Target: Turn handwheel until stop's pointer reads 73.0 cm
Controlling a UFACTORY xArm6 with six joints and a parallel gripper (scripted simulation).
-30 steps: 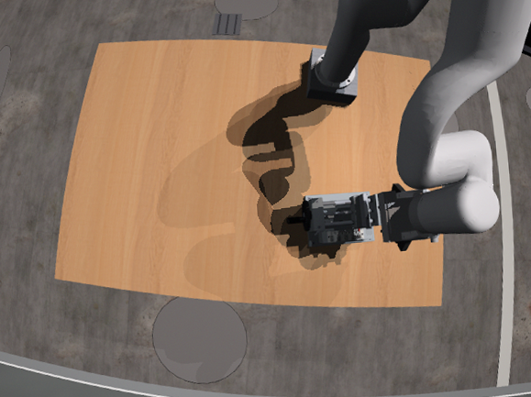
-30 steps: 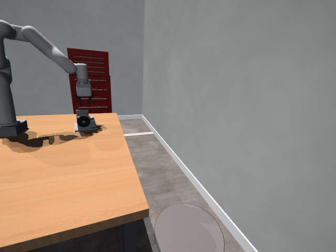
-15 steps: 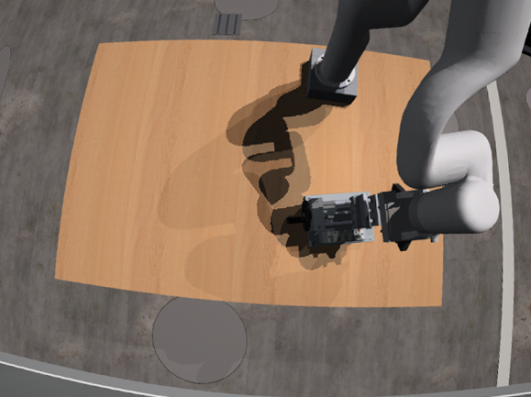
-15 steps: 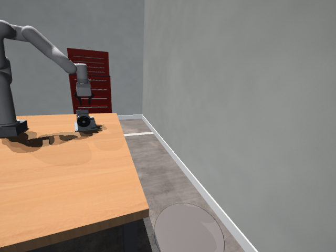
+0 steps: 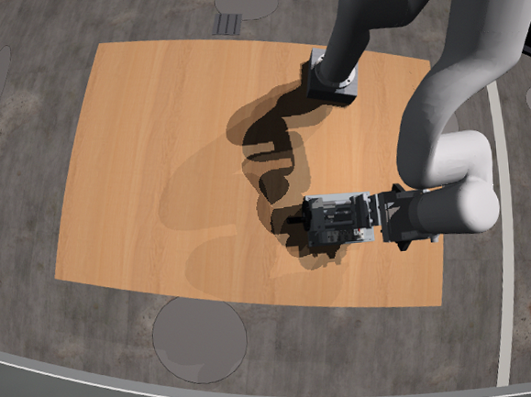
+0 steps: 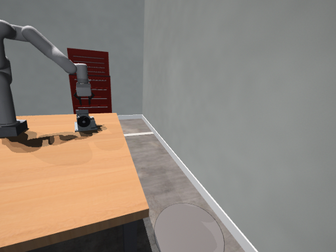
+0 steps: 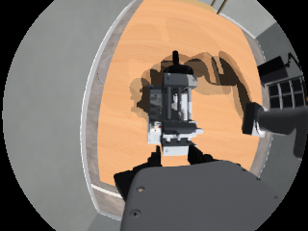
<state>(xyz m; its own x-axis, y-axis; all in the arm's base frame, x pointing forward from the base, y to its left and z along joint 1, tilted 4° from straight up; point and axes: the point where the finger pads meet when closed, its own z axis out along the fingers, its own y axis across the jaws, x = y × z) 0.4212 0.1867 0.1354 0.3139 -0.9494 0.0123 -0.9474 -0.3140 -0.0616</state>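
Now: the black handwheel 4 cm ahead of my hand, 19 cm to the right of it and 8 cm below it. Also, from my hand: stop (4 cm to the right, 8 cm below).
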